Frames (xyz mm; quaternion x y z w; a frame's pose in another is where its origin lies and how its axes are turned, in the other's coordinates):
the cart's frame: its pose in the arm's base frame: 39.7 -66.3 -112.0 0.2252 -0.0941 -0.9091 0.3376
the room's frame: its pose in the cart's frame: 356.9 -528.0 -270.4 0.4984 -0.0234 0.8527 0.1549
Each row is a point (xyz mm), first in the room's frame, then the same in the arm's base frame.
Working: the room's frame: its pose in the arm's base frame: -373.5 92.6 -644.3 0.1016 -0.6676 0.1887 0.7130

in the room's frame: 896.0 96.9 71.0
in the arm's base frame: -444.0 272.0 239.0
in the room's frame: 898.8 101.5 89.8
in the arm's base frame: -462.9 269.1 242.9
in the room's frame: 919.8 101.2 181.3
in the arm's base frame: -545.6 235.3 271.8
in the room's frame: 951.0 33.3 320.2
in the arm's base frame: -643.9 122.7 322.2
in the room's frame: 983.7 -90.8 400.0
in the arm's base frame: -665.3 -17.4 374.9
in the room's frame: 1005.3 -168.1 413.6
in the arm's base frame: -645.7 -90.1 405.7
